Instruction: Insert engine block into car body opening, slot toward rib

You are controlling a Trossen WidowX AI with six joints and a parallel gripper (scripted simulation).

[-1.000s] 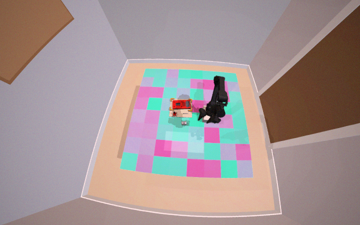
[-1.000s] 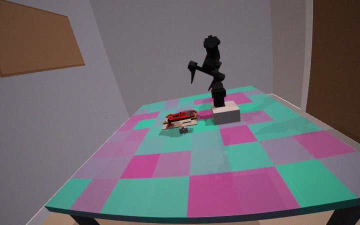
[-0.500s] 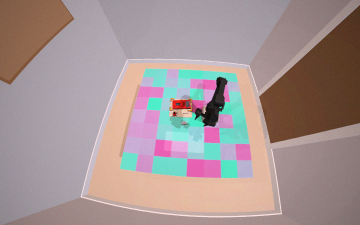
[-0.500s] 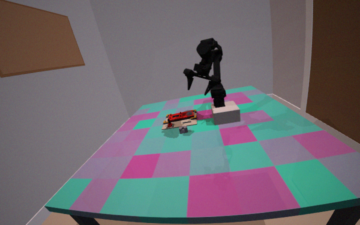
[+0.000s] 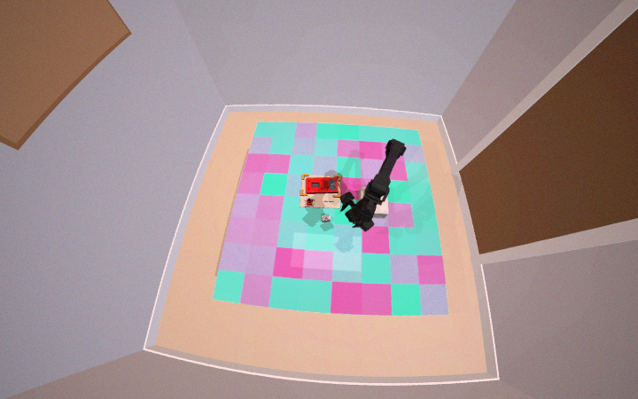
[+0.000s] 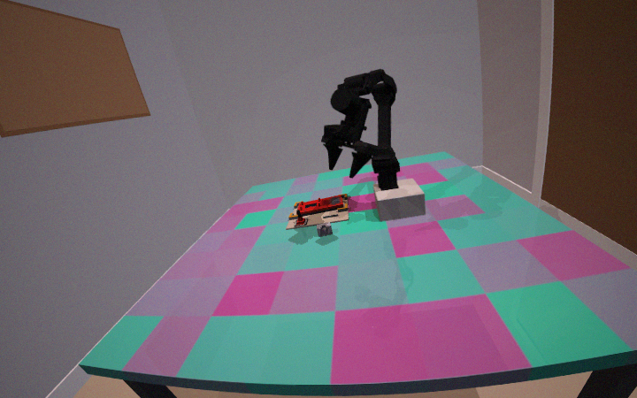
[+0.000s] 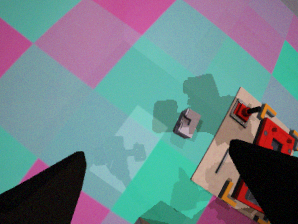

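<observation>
My gripper tip is 100 mm short of the engine block, 60 mm to the left of it and 210 mm above it.
</observation>
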